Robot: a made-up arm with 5 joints.
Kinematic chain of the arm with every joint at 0, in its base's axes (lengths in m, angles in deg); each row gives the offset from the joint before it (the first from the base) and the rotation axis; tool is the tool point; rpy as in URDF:
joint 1: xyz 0 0 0.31 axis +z
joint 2: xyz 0 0 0 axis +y
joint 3: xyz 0.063 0 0.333 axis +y
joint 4: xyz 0.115 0 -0.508 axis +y
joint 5: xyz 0.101 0 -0.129 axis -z
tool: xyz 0 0 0 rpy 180 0 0
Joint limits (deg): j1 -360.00..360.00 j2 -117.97..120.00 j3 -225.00..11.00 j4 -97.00..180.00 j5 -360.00..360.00
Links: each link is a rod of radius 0.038 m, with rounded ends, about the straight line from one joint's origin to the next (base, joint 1, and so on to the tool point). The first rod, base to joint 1, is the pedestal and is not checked.
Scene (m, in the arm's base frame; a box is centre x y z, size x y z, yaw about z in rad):
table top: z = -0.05
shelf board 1: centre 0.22 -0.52 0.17 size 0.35 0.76 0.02 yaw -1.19
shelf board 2: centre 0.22 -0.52 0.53 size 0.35 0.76 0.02 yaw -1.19
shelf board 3: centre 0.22 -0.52 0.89 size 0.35 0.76 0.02 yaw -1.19
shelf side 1: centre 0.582 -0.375 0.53 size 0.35 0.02 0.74 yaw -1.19
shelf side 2: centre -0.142 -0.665 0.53 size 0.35 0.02 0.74 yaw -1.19
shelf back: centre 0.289 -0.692 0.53 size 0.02 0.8 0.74 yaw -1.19
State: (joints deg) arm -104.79 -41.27 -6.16 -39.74 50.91
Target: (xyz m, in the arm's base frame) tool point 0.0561 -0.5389 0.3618
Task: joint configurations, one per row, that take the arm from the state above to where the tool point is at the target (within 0.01 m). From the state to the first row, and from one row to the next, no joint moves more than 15 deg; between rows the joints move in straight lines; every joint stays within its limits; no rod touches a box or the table.
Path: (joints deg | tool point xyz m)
1: -94.42 -27.81 -15.03 -34.04 50.91 | -0.0369 -0.4772 0.4087
2: -84.06 -14.34 -23.90 -28.34 50.91 | 0.0561 -0.5389 0.3618

